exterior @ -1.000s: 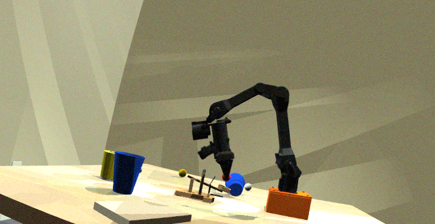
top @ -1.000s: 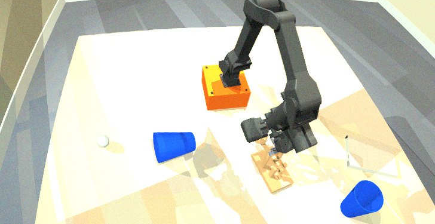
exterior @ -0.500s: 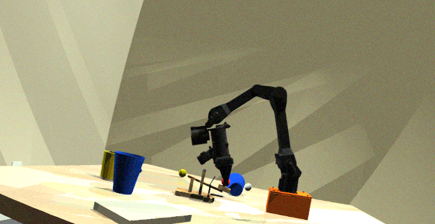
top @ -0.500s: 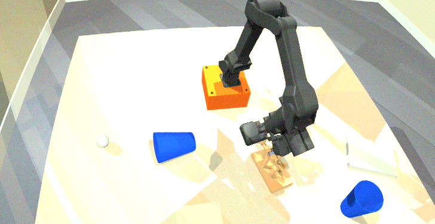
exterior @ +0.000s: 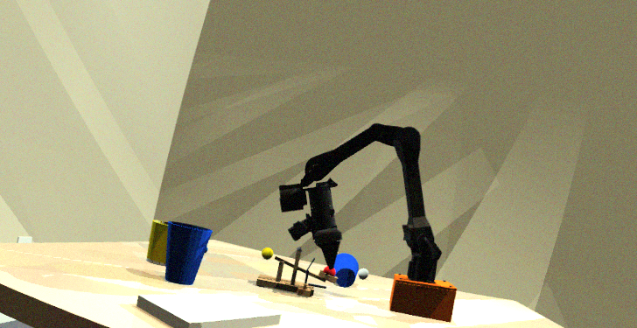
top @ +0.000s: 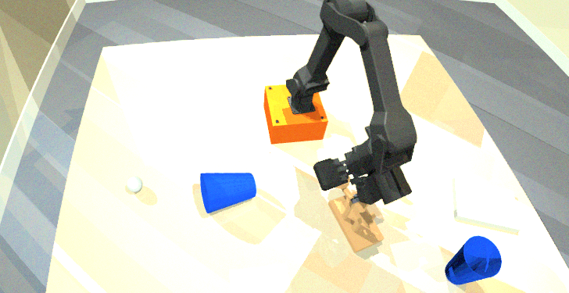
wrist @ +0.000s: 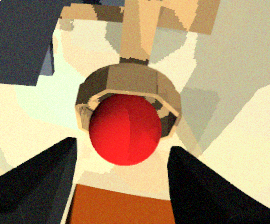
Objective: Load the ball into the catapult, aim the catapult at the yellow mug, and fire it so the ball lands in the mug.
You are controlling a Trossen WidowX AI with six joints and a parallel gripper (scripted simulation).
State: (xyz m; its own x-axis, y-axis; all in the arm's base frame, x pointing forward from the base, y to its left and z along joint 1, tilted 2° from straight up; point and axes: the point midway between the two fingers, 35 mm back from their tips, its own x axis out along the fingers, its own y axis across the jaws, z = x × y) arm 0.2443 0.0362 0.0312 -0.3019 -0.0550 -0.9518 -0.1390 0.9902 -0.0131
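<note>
Now: gripper tip 10 mm above the red ball. Round my gripper tip: flat white slab (410 mm to the left, 160 mm ahead, 60 mm below); then yellow mug (410 mm ahead, 70 mm to the left, 40 mm below); then wooden catapult (60 mm ahead, 20 mm to the left, 20 mm below).
</note>
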